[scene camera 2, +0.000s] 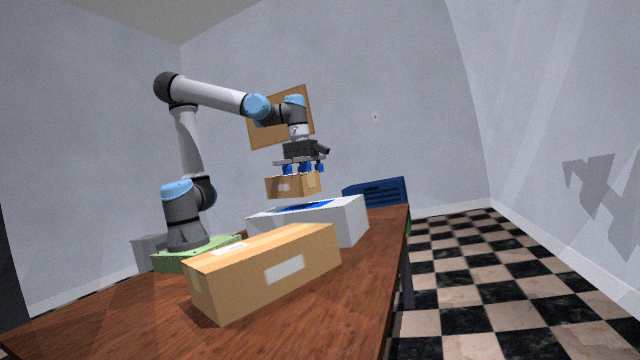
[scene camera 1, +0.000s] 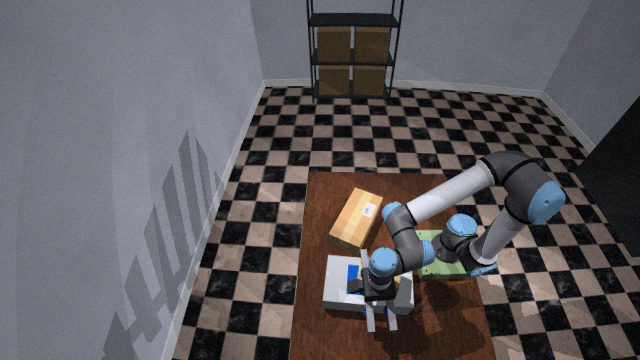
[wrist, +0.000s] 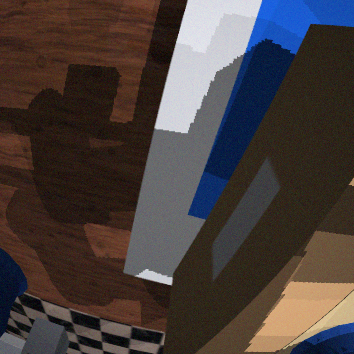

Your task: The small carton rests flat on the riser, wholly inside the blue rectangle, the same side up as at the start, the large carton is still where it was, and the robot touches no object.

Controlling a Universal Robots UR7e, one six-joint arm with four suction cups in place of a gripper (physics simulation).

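Frame: origin at the arm's base, x ahead, y left, z up, level; centimetres.
Where they show: hand at its tool point: [wrist: 163,242]; arm's base at its link origin: [scene camera 2: 189,246] [scene camera 1: 446,248].
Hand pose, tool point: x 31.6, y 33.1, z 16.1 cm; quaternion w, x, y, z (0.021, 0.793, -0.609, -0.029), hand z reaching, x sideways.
Note:
Each offset is from my tool point to the top centre of the thing.
My gripper [scene camera 1: 378,292] [scene camera 2: 304,168] is over the riser, its blue suction cups on top of the small carton @(dx -0.1, dy -7.9, dz +1.8 cm) [scene camera 2: 292,185] [wrist: 300,125]. The small carton hangs roughly level, with a gap below it above the white riser @(dx +2.6, dy -7.9, dz -10.1 cm) [scene camera 1: 335,280] [scene camera 2: 350,220] [wrist: 200,20]. The blue rectangle @(dx +2.6, dy -7.9, dz -10.1 cm) [scene camera 1: 353,272] [scene camera 2: 305,206] [wrist: 250,110] on the riser's top is partly covered by the carton and the gripper in the scene camera 1 and wrist views. The large carton @(dx +13.4, dy -40.2, dz -12.2 cm) [scene camera 1: 355,217] [scene camera 2: 270,275] lies on the table beside the riser, apart from it.
A blue crate [scene camera 2: 385,192] stands on the table beyond the riser. The arm's base stands on a green plate [scene camera 1: 425,272] [scene camera 2: 165,262]. A grey box [scene camera 2: 145,252] is behind the base. A black shelf rack [scene camera 1: 354,20] with boxes stands against the far wall.

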